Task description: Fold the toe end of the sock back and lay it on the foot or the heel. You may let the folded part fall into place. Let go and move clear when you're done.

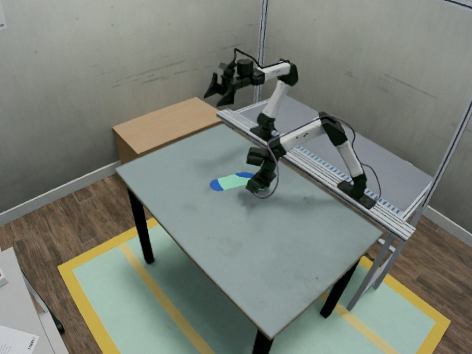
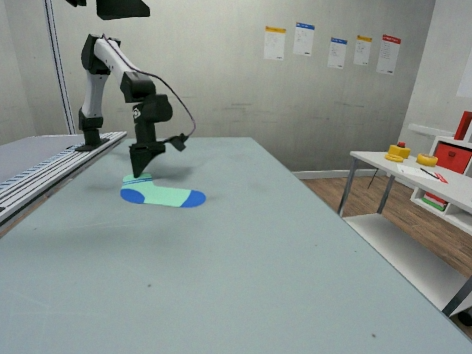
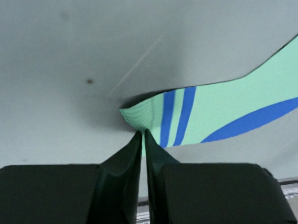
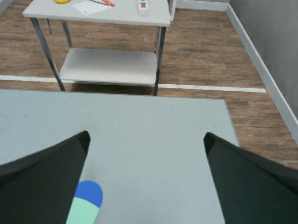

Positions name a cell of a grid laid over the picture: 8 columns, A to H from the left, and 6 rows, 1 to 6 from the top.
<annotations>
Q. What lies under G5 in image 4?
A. My right gripper.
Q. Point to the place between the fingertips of my left gripper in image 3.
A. D4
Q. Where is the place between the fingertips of my right gripper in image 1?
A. D2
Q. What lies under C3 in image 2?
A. My left gripper.
</annotations>
